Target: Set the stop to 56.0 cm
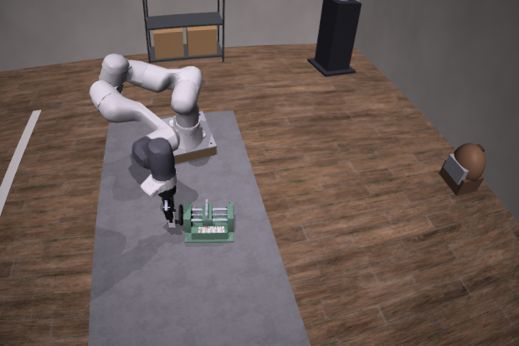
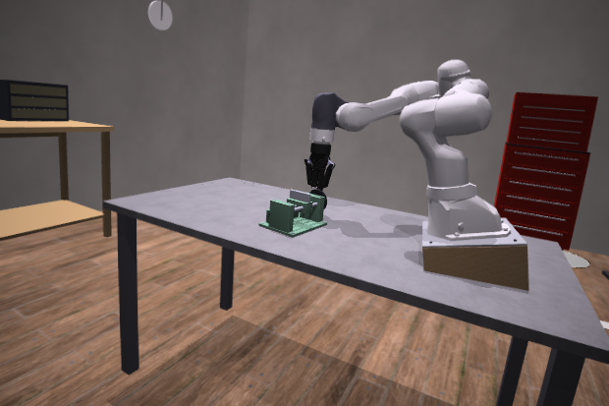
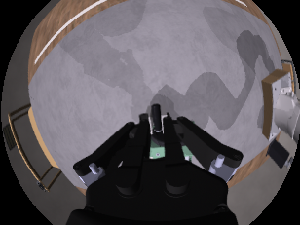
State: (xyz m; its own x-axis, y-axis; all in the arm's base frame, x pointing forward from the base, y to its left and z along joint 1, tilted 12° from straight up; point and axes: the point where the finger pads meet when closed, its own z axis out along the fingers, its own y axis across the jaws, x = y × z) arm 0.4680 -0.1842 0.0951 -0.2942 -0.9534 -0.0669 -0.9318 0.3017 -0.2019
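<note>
The black handwheel lies 2 cm to the left of my hand and 1 cm below it. The rest, counted from my hand: stop carriage: 14 cm to the left, 3 cm ahead, 1 cm above.
</note>
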